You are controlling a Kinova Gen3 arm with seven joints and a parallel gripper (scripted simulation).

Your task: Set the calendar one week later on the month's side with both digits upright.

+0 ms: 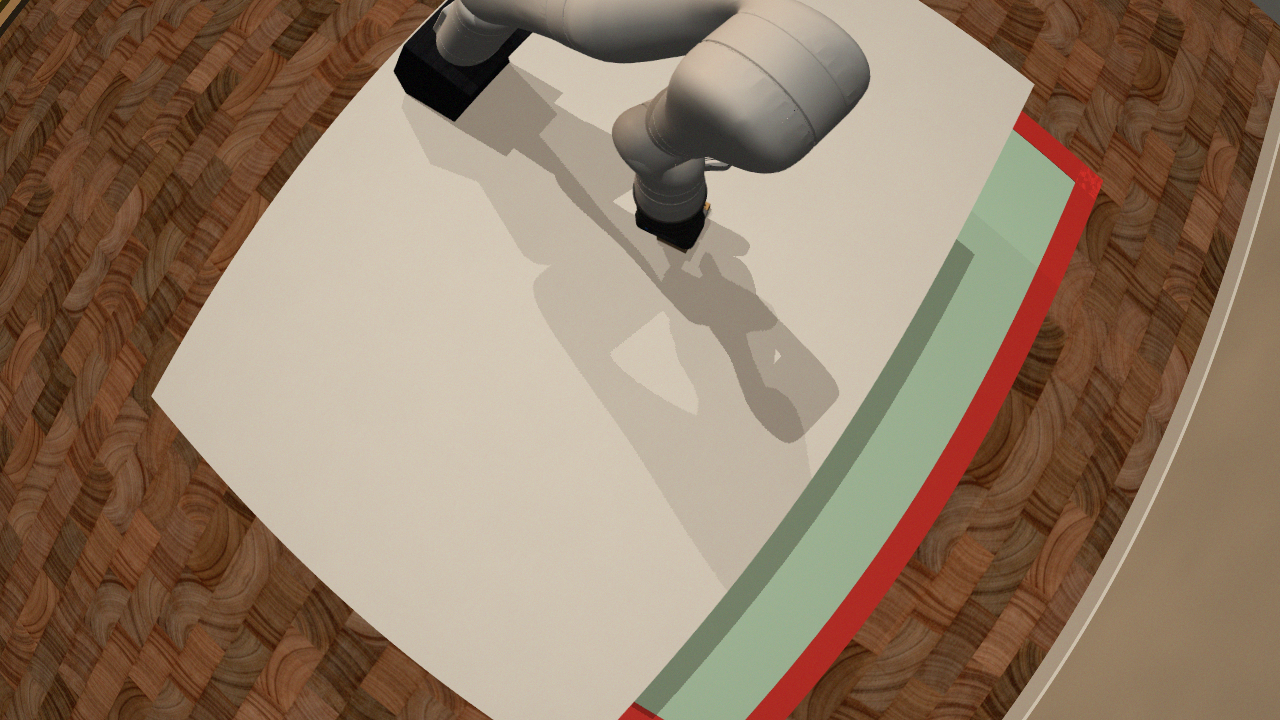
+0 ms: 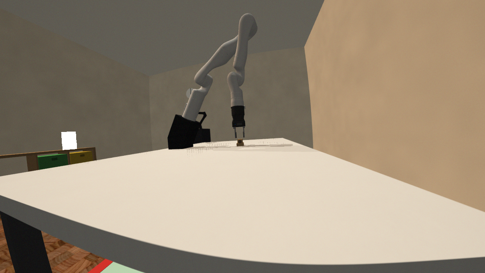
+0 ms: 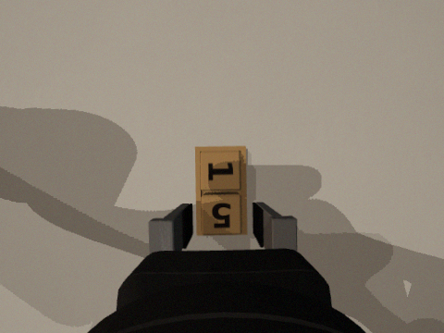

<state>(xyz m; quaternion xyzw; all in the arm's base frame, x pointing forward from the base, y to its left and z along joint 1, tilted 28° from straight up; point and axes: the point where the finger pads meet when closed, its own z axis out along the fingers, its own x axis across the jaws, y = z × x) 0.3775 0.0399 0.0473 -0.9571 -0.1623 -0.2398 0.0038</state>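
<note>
Now: the wooden tray 60 mm below my hand, 20 mm to the left of it and 10 mm behind it.
</note>
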